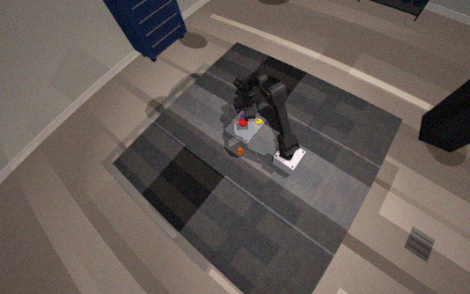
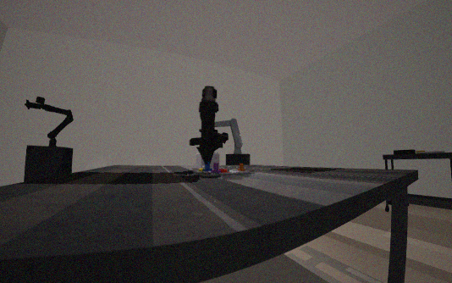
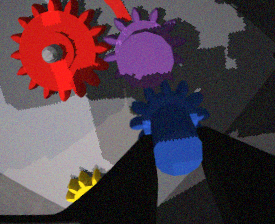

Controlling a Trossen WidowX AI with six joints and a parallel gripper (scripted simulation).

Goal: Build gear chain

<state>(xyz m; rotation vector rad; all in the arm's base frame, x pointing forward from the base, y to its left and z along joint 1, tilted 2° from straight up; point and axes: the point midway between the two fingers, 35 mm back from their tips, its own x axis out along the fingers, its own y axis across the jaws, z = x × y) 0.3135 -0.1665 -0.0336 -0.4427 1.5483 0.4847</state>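
My gripper tip is 10 mm above the blue gear. From my gripper tip the other things lie so: red gear: 10 mm ahead, 70 mm to the left, 30 mm below; then red arrow: 40 mm ahead, 60 mm to the left, 30 mm below; then purple gear: 30 mm ahead, 30 mm to the left, 20 mm below.
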